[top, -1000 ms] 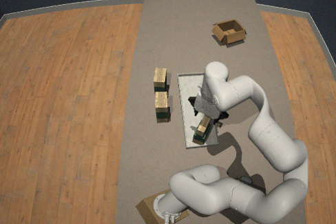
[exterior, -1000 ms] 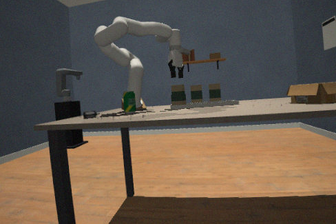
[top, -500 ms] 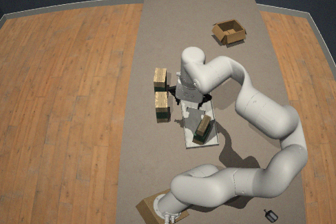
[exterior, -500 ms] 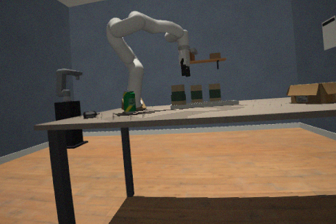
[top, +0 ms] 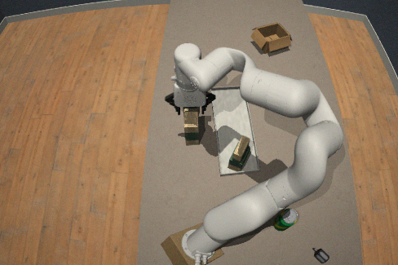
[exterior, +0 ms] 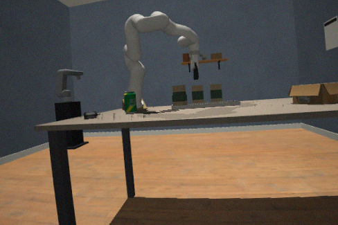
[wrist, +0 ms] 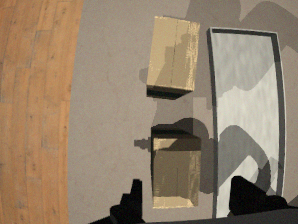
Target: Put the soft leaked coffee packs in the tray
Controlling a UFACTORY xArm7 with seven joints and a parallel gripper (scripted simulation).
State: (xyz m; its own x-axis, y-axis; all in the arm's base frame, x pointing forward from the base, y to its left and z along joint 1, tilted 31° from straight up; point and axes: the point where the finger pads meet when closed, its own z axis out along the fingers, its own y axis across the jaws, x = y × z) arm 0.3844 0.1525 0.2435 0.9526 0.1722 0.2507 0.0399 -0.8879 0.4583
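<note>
The tray lies 40 mm ahead of my hand, 160 mm to the right of it and 190 mm below it. From my hand the other things lie so: cardboard box 550 mm ahead, 400 mm to the right, 150 mm below; then green can 370 mm behind, 340 mm to the right, 140 mm below; then small dark object 520 mm behind, 490 mm to the right, 180 mm below.
</note>
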